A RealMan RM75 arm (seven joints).
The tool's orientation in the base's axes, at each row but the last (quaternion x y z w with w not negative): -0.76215, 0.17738, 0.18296, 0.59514; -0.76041, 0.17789, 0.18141, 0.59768; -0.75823, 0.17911, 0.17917, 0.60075; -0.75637, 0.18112, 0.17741, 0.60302; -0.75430, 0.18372, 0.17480, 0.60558; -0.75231, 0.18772, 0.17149, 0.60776; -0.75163, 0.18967, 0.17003, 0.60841
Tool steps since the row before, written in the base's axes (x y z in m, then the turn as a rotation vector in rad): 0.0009, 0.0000, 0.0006, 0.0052, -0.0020, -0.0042; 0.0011, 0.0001, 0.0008, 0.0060, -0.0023, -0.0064; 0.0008, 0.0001, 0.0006, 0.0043, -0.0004, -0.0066; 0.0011, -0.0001, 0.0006, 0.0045, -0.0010, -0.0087; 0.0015, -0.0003, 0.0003, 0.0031, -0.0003, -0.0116; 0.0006, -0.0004, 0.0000, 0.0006, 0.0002, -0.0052; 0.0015, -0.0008, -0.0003, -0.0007, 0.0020, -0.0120
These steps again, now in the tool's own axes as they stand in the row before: 0.0005, -0.0009, -0.0002, 0.0067, 0.0015, -0.0014; 0.0006, -0.0012, -0.0001, 0.0085, 0.0030, -0.0012; 0.0004, -0.0009, -0.0001, 0.0070, 0.0036, 0.0008; 0.0007, -0.0010, -0.0003, 0.0082, 0.0054, 0.0006; 0.0012, -0.0009, -0.0004, 0.0084, 0.0084, 0.0020; 0.0006, -0.0002, -0.0004, 0.0030, 0.0041, 0.0012; 0.0015, -0.0003, -0.0008, 0.0051, 0.0102, 0.0044
